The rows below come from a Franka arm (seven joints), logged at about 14 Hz.
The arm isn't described. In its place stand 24 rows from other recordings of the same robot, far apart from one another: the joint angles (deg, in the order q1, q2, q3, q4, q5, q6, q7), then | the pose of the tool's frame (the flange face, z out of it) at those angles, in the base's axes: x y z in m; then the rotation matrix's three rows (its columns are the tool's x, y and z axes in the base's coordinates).
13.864, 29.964, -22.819, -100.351, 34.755, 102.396, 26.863 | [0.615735 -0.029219 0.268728], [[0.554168 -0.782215 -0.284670], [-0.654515 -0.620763 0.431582], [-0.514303 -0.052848 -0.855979]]
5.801, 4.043, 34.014, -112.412, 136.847, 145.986, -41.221 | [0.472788 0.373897 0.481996], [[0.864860 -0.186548 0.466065], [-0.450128 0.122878 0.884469], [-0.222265 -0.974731 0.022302]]
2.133, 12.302, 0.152, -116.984, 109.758, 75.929, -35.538 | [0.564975 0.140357 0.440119], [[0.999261 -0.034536 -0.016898], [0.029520 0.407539 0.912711], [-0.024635 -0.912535 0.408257]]
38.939, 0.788, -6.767, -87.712, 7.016, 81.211, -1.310 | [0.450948 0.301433 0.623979], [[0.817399 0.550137 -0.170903], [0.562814 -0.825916 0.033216], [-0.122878 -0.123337 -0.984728]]
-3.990, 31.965, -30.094, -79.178, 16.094, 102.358, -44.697 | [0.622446 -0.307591 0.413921], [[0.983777 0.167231 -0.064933], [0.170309 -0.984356 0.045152], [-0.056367 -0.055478 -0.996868]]
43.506, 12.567, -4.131, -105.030, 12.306, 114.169, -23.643 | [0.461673 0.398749 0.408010], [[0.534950 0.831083 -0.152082], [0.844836 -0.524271 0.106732], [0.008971 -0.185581 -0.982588]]
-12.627, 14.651, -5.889, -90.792, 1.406, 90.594, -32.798 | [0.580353 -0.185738 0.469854], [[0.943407 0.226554 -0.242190], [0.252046 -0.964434 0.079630], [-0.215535 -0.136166 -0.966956]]
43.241, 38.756, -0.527, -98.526, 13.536, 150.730, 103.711 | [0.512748 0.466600 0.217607], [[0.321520 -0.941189 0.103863], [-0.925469 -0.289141 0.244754], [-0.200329 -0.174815 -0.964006]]
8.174, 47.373, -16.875, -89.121, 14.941, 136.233, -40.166 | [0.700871 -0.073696 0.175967], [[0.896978 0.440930 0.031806], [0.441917 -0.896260 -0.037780], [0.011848 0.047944 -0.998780]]
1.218, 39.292, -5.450, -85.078, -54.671, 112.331, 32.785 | [0.703025 -0.093664 0.281329], [[0.991522 -0.126780 -0.028472], [-0.099710 -0.601869 -0.792346], [0.083317 0.788467 -0.609407]]
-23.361, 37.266, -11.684, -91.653, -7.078, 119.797, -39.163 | [0.561989 -0.380849 0.246402], [[0.952735 0.180857 -0.244106], [0.157358 -0.981087 -0.112723], [-0.259876 0.068983 -0.963175]]
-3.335, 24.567, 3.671, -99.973, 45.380, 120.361, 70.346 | [0.657537 0.034030 0.336348], [[-0.072755 -0.994654 0.073280], [-0.765751 0.102785 0.634871], [-0.639009 -0.009924 -0.769135]]
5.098, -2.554, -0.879, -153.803, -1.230, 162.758, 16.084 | [0.431681 0.033022 0.268087], [[0.962942 -0.181550 0.199454], [-0.187067 -0.982306 0.009008], [0.194290 -0.045986 -0.979866]]
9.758, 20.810, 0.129, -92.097, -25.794, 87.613, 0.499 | [0.612517 0.057772 0.401372], [[0.898130 0.313572 -0.308278], [0.130389 -0.859441 -0.494327], [-0.419954 0.403774 -0.812777]]
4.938, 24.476, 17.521, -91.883, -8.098, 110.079, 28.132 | [0.624008 0.221524 0.384524], [[0.994873 -0.063005 -0.079111], [-0.066245 -0.997040 -0.039018], [-0.076418 0.044059 -0.996102]]
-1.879, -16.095, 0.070, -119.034, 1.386, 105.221, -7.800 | [0.476405 -0.013056 0.550519], [[0.994276 0.098833 0.040588], [0.098013 -0.994948 0.021729], [0.042531 -0.017626 -0.998940]]
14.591, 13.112, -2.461, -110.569, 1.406, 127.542, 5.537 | [0.598262 0.130507 0.377034], [[0.992657 0.102595 0.064088], [0.101256 -0.994575 0.023812], [0.066184 -0.017148 -0.997660]]
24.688, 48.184, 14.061, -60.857, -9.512, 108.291, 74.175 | [0.642286 0.420060 0.337029], [[0.797951 -0.602660 -0.008703], [-0.602348 -0.797881 0.023721], [-0.021240 -0.013686 -0.999681]]
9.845, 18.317, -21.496, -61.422, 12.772, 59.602, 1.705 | [0.581786 -0.042740 0.635863], [[0.936404 -0.168503 -0.307821], [-0.129813 -0.981280 0.142260], [-0.326030 -0.093253 -0.940749]]
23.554, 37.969, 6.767, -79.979, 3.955, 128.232, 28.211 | [0.649687 0.360590 0.337414], [[0.994790 -0.022333 0.099473], [-0.041777 -0.979328 0.197917], [0.092997 -0.201042 -0.975158]]
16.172, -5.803, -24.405, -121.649, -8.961, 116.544, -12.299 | [0.515189 -0.087439 0.452097], [[0.989805 0.142311 -0.005872], [0.141059 -0.985138 -0.098008], [-0.019732 0.096181 -0.995168]]
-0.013, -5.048, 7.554, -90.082, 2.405, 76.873, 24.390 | [0.496474 0.074444 0.651702], [[0.948179 -0.282515 -0.145403], [-0.284054 -0.958751 0.010506], [-0.142373 0.031341 -0.989317]]
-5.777, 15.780, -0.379, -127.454, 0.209, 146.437, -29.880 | [0.551892 -0.059581 0.254506], [[0.915218 0.399108 0.055585], [0.400013 -0.916491 -0.005759], [0.048645 0.027506 -0.998437]]
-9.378, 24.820, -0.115, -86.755, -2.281, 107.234, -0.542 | [0.664923 -0.114068 0.407401], [[0.986730 -0.140845 -0.080784], [-0.143338 -0.989335 -0.025898], [-0.076274 0.037134 -0.996395]]
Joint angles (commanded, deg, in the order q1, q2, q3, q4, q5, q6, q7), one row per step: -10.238, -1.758, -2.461, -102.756, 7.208, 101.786, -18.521; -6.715, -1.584, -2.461, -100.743, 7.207, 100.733, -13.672; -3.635, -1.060, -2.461, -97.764, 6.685, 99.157, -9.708; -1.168, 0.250, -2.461, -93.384, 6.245, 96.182, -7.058; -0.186, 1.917, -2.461, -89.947, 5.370, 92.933, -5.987; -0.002, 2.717, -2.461, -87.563, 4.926, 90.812, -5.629; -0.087, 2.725, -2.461, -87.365, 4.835, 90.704, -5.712; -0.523, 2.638, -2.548, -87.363, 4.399, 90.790, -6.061; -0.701, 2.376, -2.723, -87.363, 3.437, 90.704, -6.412; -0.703, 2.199, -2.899, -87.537, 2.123, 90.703, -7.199; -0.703, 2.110, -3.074, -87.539, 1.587, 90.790, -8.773; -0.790, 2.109, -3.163, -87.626, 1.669, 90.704, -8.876; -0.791, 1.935, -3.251, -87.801, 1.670, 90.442, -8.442; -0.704, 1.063, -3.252, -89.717, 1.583, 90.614, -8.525; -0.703, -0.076, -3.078, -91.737, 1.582, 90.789, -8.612; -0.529, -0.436, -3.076, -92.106, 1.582, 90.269, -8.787; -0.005, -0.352, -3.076, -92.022, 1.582, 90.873, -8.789; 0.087, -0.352, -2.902, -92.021, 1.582, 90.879, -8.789; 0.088, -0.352, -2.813, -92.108, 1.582, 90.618, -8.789; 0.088, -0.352, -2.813, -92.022, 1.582, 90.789, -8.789
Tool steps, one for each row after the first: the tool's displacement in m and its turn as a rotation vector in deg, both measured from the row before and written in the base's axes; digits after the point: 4 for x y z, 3 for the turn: 0.0078, 0.0336, 0.0136, 0.082, -0.211, -1.158; 0.0066, 0.0290, 0.0174, -0.422, -0.362, -0.593; 0.0064, 0.0239, 0.0192, -0.330, 0.210, 0.209; 0.0048, 0.0089, 0.0069, -0.808, 1.615, 0.287; 0.0013, 0.0015, 0.0084, -0.444, 0.580, 0.026; -0.0001, -0.0010, 0.0014, -0.096, -0.085, 0.007; -0.0005, -0.0060, 0.0010, -0.450, -0.180, -0.181; -0.0017, -0.0052, 0.0024, -0.973, -0.145, 0.001; -0.0012, -0.0041, 0.0002, -1.325, 0.042, 0.602; -0.0005, -0.0027, 0.0010, -0.580, -0.185, 1.393; -0.0003, -0.0016, -0.0008, 0.088, 0.164, -0.070; -0.0015, -0.0008, -0.0001, 0.033, 0.273, -0.516; -0.0049, 0.0007, -0.0070, 0.023, 0.872, 0.162; -0.0063, 0.0018, -0.0053, 0.112, 0.700, 0.256; -0.0029, 0.0018, -0.0003, 0.057, 0.522, 0.365; 0.0019, 0.0049, 0.0008, -0.040, -0.603, 0.509; 0.0001, 0.0026, 0.0000, -0.001, -0.007, 0.266; -0.0005, 0.0009, -0.0011, 0.016, 0.347, 0.097; 0.0004, 0.0000, 0.0010, -0.012, -0.257, -0.005
